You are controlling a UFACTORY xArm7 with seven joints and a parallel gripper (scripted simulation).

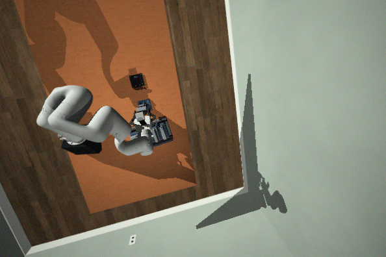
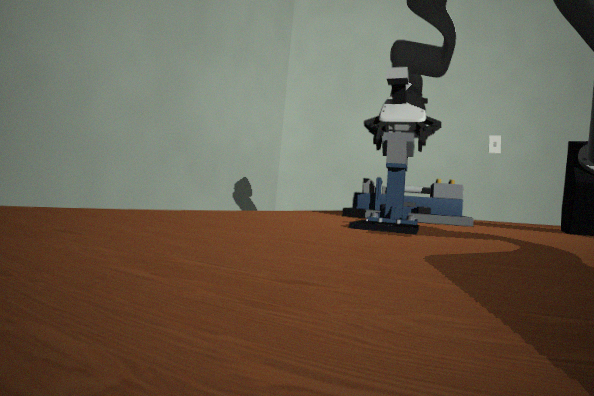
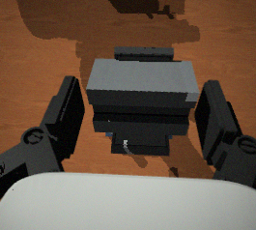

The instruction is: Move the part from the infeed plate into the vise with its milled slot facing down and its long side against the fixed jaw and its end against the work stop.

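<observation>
Right now my hand is right at the grey part. From my hand the other things lie so: blue upright (100 mm below); then grey jaw (210 mm to the right, 80 mm below, 40 mm ahead); then work stop (160 mm to the right, 70 mm below, 70 mm ahead).
</observation>
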